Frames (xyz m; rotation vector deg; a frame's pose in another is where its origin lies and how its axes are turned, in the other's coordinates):
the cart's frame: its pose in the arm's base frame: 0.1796 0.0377 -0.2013 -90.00 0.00 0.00
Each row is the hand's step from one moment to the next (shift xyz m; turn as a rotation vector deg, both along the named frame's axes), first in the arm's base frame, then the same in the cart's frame.
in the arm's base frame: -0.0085 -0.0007 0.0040 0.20 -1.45 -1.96
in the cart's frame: -0.0085 -0.0040 -0.0007 0.20 1.96 -1.45
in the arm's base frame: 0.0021 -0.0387 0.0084 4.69 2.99 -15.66
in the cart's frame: 0.0021 -0.0084 -0.0387 4.69 15.66 2.99
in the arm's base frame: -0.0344 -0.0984 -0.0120 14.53 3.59 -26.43
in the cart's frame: -0.0344 0.0120 -0.0984 14.53 26.43 3.59
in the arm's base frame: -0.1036 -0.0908 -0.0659 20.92 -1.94 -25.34
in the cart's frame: -0.1036 0.0659 -0.0908 20.92 25.34 -1.94
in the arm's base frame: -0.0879 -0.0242 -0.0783 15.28 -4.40 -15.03
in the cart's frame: -0.0879 0.0783 -0.0242 15.28 15.03 -4.40
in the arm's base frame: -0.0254 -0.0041 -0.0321 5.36 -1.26 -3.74
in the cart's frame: -0.0254 0.0321 -0.0041 5.36 3.74 -1.26
